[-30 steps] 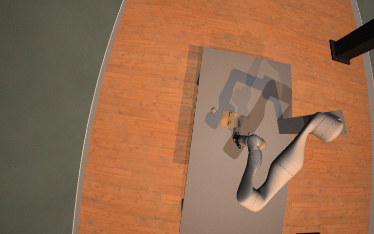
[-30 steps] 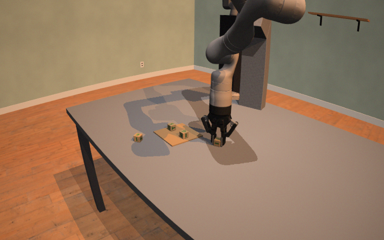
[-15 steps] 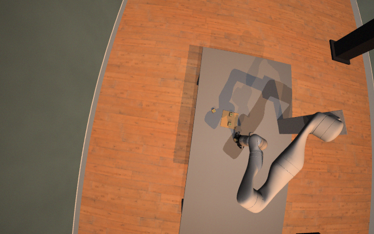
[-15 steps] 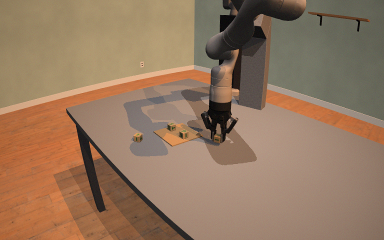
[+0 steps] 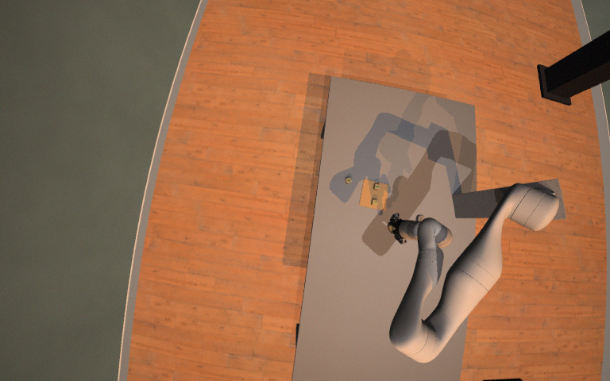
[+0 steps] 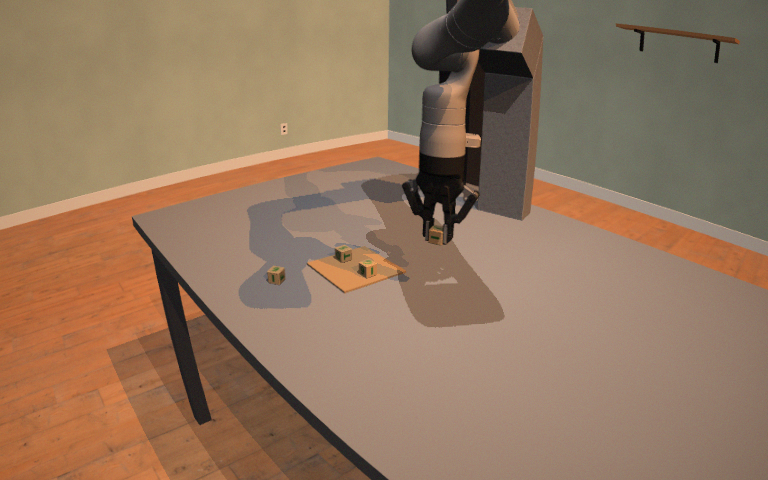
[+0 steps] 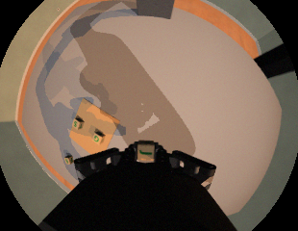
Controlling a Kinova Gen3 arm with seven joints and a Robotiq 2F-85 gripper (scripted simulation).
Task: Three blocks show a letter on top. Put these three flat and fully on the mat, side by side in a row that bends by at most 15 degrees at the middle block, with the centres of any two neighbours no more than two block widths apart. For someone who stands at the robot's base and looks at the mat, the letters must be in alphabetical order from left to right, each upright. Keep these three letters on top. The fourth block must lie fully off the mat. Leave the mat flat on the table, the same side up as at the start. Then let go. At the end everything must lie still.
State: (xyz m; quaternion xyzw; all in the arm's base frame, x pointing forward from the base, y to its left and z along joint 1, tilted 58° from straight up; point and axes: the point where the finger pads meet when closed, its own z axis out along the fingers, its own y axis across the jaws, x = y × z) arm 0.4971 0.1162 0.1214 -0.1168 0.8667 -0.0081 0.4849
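Now: the mat 160 mm to the right of my hand, 110 mm below it and 60 mm ahead of it.
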